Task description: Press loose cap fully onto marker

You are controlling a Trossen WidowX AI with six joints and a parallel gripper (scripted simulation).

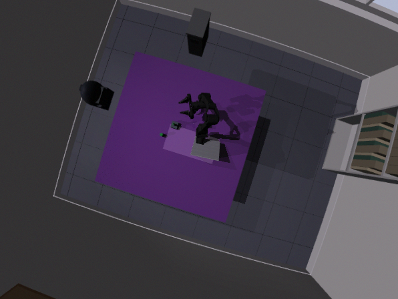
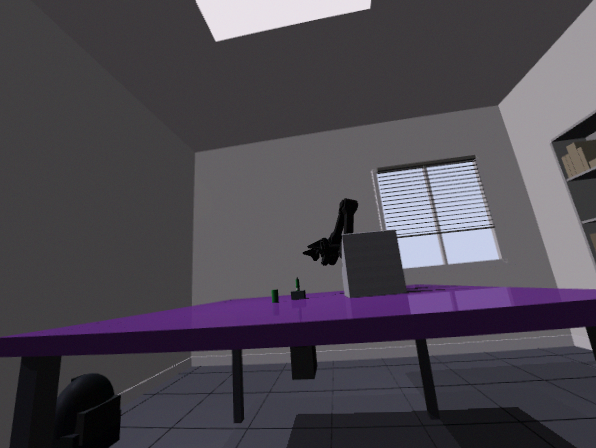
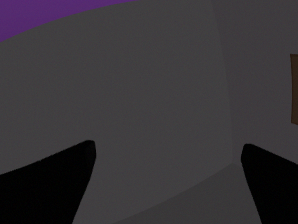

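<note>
Right now my gripper tip is 17 cm above the green marker, 11 cm to the right of it and 4 cm short of it. Also, from my gripper tip: green cap: 22 cm to the left, 22 cm below, 14 cm ahead; then dark holder block: 22 cm below, 11 cm to the left, 4 cm ahead.
</note>
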